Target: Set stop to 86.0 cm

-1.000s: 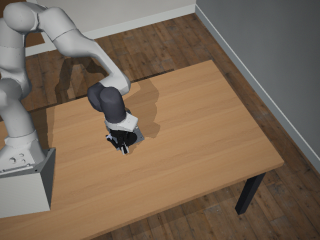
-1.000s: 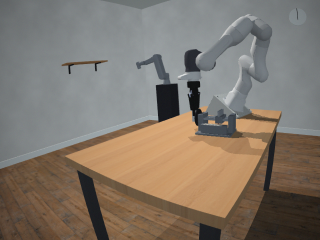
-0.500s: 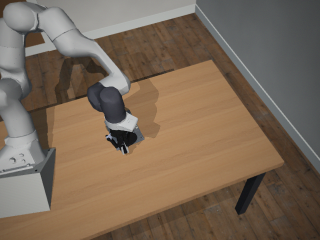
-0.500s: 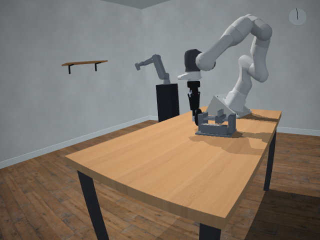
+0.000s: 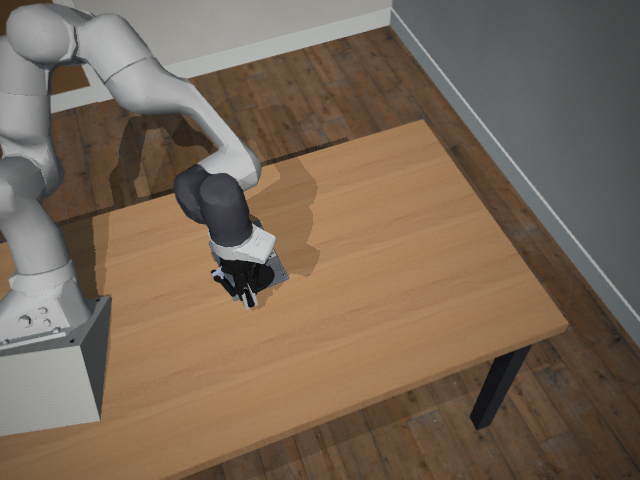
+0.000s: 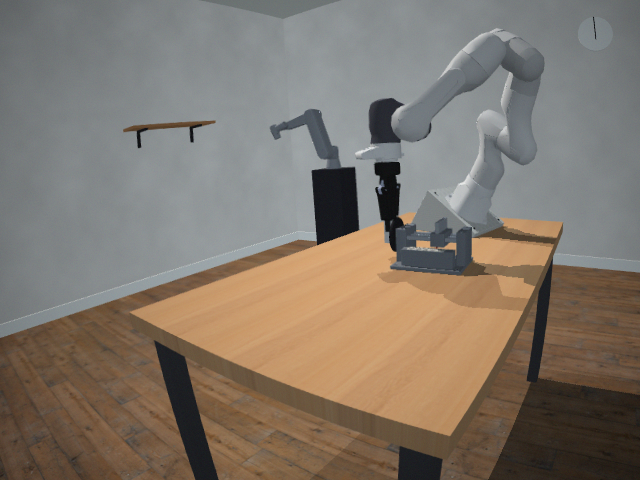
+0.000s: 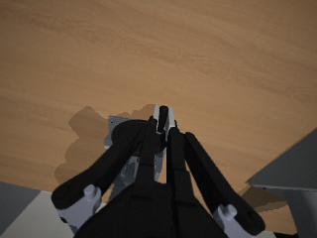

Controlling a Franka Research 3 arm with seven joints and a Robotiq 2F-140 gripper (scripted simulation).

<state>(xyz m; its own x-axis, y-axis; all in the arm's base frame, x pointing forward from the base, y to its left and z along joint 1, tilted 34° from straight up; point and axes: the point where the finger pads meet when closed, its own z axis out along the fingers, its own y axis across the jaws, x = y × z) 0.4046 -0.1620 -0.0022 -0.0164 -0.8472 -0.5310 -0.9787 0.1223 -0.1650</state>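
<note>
Now: the black handwheel 2 cm to the left of my hand, 1 cm below it and 1 cm ahead of it. The rest, counted from my hand: sliding stop block 17 cm to the left, 5 cm ahead, 1 cm above.
</note>
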